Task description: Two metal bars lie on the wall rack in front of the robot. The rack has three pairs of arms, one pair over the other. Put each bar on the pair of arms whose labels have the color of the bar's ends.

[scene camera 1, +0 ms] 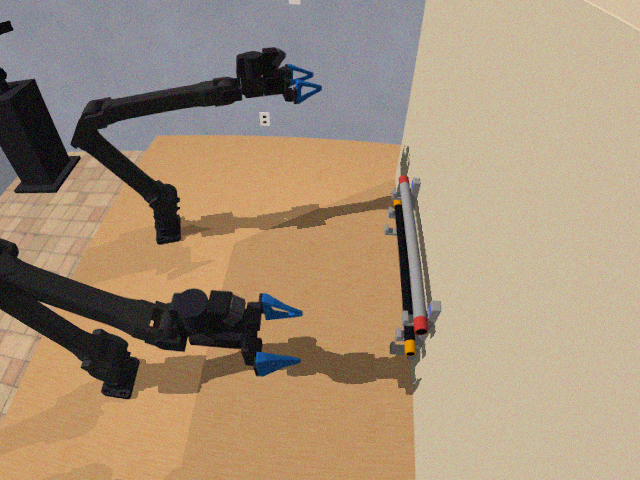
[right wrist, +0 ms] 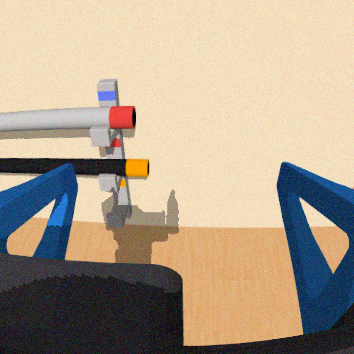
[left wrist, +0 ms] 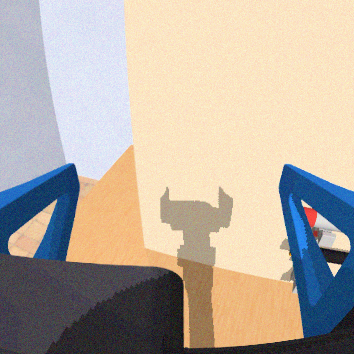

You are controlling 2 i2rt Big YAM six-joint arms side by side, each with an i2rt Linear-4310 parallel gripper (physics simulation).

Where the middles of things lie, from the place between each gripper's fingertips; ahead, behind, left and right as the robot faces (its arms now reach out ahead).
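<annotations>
Black bar [scene camera 1: 400,227]: left hand 39 cm to the left of it, 25 cm short of it, 32 cm above it.
From my right hand, black bar 25 cm ahead, 30 cm to the left, 16 cm below. By its middle, the bar is nearer to my right hand than to my left hand.
</annotations>
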